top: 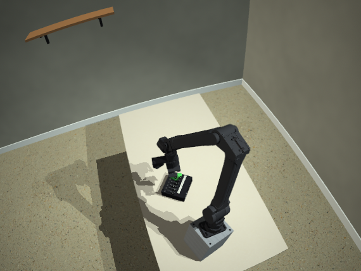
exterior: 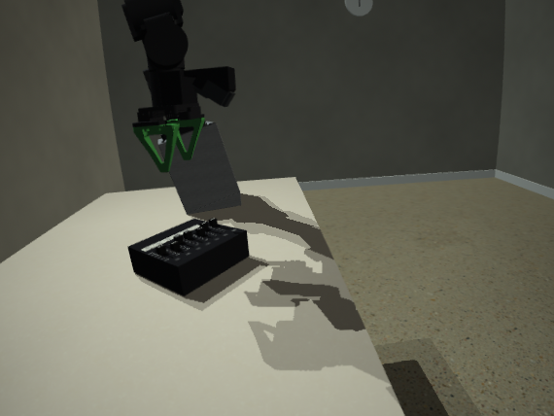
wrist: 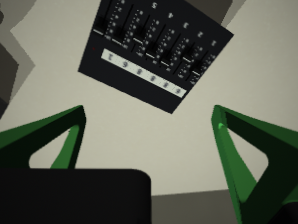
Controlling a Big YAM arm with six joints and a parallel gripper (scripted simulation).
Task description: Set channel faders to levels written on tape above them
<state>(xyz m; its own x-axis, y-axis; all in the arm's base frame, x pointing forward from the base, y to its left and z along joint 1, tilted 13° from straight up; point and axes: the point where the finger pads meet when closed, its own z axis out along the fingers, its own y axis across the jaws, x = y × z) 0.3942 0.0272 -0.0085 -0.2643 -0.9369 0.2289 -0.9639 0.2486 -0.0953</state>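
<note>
Right now my hand is 13 cm above the channel 2 fader, 4 cm short of it and 2 cm to the left of it. Also, from my hand: master fader cap (13 cm below, 5 cm behind, 4 cm to the left); channel 1 fader cap (13 cm below, 5 cm ahead, 4 cm to the right).
</note>
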